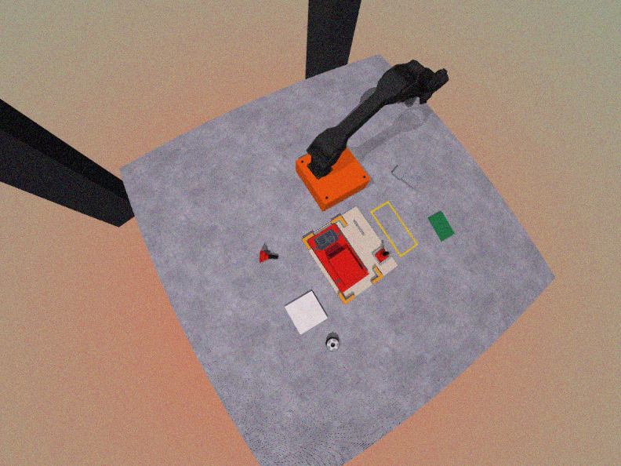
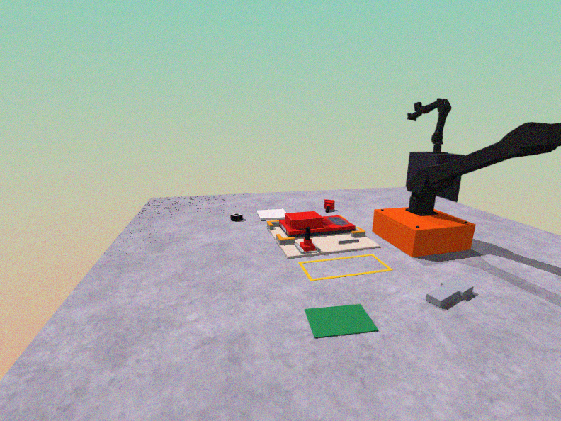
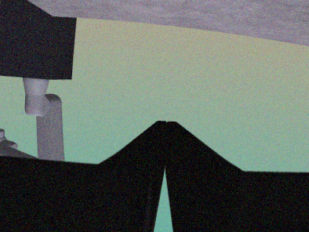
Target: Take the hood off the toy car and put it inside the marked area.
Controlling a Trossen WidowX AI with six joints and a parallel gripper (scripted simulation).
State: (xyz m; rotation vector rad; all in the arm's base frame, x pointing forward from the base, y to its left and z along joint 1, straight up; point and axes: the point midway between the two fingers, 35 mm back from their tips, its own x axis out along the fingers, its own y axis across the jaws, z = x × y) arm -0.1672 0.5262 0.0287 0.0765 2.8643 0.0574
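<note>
My gripper tip is 510 mm short of the hood, 650 mm to the left of it and 50 mm above it. Round my gripper tip: green square (610 mm ahead, 260 mm to the right, 90 mm below); then white square (550 mm ahead, 840 mm to the right, 90 mm below).
</note>
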